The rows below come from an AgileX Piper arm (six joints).
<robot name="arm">
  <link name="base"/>
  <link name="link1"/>
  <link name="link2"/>
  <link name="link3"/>
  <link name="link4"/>
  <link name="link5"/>
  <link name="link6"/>
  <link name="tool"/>
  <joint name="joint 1" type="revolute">
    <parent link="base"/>
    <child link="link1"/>
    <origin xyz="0 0 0.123" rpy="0 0 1.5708"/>
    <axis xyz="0 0 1"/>
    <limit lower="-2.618" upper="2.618"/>
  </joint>
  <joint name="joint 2" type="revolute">
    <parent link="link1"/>
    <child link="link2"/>
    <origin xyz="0 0 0" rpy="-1.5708 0 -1.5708"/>
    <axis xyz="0 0 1"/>
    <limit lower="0" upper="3.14"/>
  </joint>
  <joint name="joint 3" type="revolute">
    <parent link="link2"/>
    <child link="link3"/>
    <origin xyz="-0.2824 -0.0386 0"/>
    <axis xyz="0 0 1"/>
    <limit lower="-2.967" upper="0"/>
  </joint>
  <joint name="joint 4" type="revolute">
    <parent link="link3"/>
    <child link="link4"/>
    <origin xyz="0.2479 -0.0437 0" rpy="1.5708 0 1.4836"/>
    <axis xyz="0 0 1"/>
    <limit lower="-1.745" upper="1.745"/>
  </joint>
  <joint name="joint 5" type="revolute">
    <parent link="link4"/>
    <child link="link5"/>
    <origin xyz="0 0 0" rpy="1.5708 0 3.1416"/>
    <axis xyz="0 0 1"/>
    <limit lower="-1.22" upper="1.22"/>
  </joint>
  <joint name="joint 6" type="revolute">
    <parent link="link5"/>
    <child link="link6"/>
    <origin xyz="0 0.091 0" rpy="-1.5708 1.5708 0"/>
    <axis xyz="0 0 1"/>
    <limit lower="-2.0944" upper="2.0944"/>
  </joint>
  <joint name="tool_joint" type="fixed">
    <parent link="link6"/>
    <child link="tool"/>
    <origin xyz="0 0 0" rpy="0 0 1.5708"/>
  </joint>
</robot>
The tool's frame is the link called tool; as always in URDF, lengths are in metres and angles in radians.
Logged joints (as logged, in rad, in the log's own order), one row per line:
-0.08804, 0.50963, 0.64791, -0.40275, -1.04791, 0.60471
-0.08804, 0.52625, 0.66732, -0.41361, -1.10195, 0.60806
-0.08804, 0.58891, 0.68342, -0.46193, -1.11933, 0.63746
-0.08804, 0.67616, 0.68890, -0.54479, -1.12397, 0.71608
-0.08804, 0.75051, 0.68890, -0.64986, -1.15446, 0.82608
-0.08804, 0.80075, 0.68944, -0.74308, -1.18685, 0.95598
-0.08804, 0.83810, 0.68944, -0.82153, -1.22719, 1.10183
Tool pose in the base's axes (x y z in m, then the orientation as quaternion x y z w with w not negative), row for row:
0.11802, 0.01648, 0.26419, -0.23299, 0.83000, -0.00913, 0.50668
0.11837, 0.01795, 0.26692, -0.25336, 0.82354, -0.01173, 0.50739
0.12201, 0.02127, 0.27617, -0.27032, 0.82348, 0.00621, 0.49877
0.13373, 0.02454, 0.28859, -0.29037, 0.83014, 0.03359, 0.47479
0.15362, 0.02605, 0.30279, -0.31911, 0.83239, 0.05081, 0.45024
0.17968, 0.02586, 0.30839, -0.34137, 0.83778, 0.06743, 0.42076
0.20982, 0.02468, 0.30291, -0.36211, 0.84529, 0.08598, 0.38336
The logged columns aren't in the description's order. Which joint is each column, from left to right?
Columns, left to right: joint 1, joint 5, joint 4, joint 3, joint 6, joint 2.
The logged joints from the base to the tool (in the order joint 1, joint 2, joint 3, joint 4, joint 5, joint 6), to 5 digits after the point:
-0.08804, 0.60471, -0.40275, 0.64791, 0.50963, -1.04791
-0.08804, 0.60806, -0.41361, 0.66732, 0.52625, -1.10195
-0.08804, 0.63746, -0.46193, 0.68342, 0.58891, -1.11933
-0.08804, 0.71608, -0.54479, 0.68890, 0.67616, -1.12397
-0.08804, 0.82608, -0.64986, 0.68890, 0.75051, -1.15446
-0.08804, 0.95598, -0.74308, 0.68944, 0.80075, -1.18685
-0.08804, 1.10183, -0.82153, 0.68944, 0.83810, -1.22719

